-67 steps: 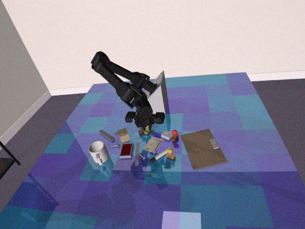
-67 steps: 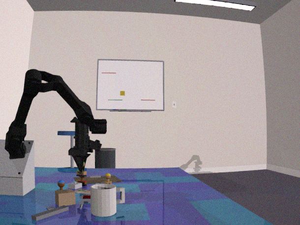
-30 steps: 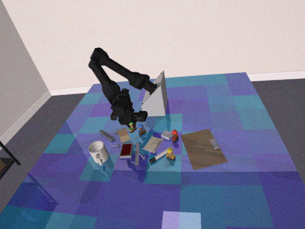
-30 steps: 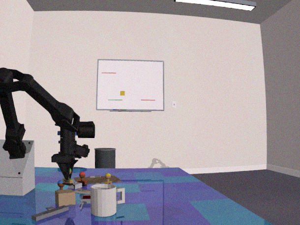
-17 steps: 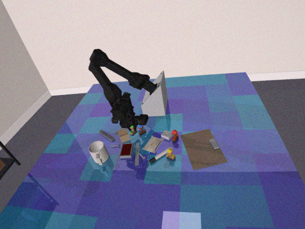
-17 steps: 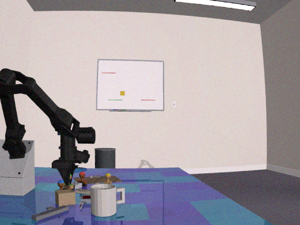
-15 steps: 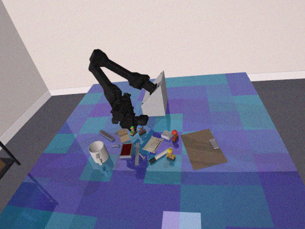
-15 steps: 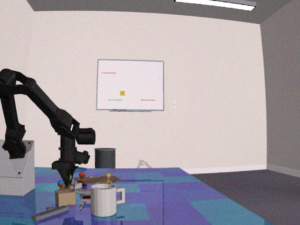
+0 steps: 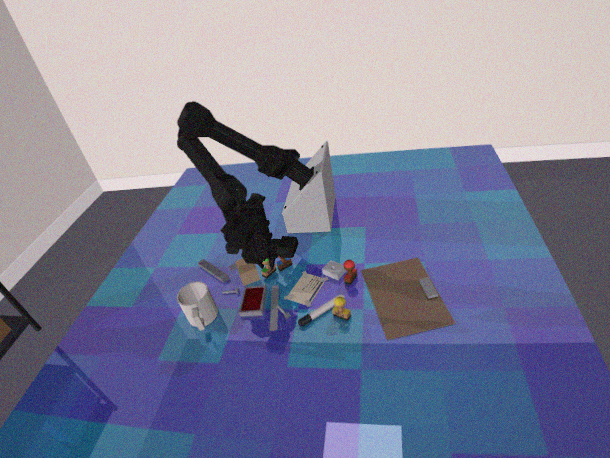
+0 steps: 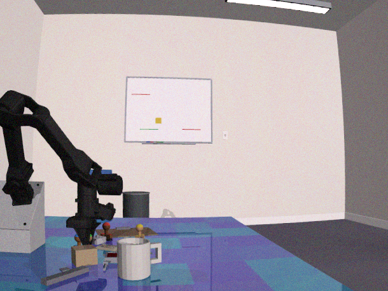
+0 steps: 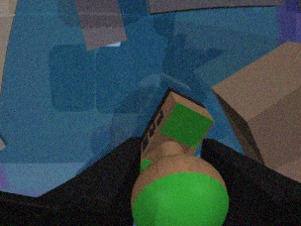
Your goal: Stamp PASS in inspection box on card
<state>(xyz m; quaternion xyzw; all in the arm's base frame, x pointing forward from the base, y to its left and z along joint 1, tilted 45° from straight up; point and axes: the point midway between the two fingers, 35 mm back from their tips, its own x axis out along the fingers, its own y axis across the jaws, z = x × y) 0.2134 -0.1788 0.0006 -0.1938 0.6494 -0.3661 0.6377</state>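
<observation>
Now: gripper tip right at the green-knobbed stamp. Round my gripper tip: blue-knobbed stamp: 3 cm behind, 4 cm to the left, 1 cm below; cardboard box: 1 cm behind, 6 cm to the right, 1 cm below; red ink pad: 10 cm ahead, 3 cm to the right, 2 cm below.
</observation>
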